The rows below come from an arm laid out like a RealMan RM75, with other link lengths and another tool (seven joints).
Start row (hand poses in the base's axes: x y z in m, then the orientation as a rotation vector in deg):
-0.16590, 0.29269, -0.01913, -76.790, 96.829, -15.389
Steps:
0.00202, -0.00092, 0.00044, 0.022, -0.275, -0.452
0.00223, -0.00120, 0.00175, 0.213, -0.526, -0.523
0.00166, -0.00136, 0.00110, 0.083, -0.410, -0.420
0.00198, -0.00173, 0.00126, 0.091, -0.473, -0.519
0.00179, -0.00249, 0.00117, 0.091, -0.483, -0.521
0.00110, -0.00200, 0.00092, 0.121, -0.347, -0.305
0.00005, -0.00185, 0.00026, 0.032, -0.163, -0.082
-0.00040, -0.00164, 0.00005, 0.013, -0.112, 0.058
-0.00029, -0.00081, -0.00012, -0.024, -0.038, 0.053
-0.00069, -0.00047, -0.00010, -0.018, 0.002, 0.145
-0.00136, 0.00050, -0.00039, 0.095, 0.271, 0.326
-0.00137, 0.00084, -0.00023, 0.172, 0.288, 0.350
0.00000, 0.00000, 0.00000, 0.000, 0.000, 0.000
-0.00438, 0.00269, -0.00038, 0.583, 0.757, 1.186
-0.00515, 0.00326, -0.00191, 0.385, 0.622, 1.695
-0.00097, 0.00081, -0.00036, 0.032, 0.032, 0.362
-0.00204, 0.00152, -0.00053, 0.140, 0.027, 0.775
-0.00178, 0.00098, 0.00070, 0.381, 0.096, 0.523
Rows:
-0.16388, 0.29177, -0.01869, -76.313, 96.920, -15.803
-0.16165, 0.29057, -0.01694, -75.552, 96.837, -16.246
-0.15999, 0.28921, -0.01584, -75.009, 96.784, -16.670
-0.15801, 0.28748, -0.01458, -74.358, 96.745, -17.182
-0.15622, 0.28499, -0.01341, -73.701, 96.696, -17.699
-0.15512, 0.28299, -0.01249, -73.244, 96.609, -17.980
-0.15507, 0.28114, -0.01223, -73.097, 96.527, -18.097
-0.15547, 0.27950, -0.01218, -73.095, 96.392, -18.117
-0.15576, 0.27869, -0.01230, -73.142, 96.324, -18.129
-0.15645, 0.27822, -0.01240, -73.272, 96.227, -18.057
-0.15781, 0.27872, -0.01279, -73.559, 96.227, -17.619
-0.15918, 0.27956, -0.01302, -73.814, 96.221, -17.088
-0.15918, 0.27956, -0.01302, -73.814, 96.221, -17.088
-0.16356, 0.28225, -0.01340, -74.595, 96.007, -15.418
-0.16871, 0.28551, -0.01531, -75.876, 95.323, -13.697
-0.16968, 0.28632, -0.01567, -76.153, 95.094, -13.435
-0.17172, 0.28784, -0.01620, -76.677, 94.561, -12.840
-0.17350, 0.28882, -0.01550, -76.838, 94.239, -12.145

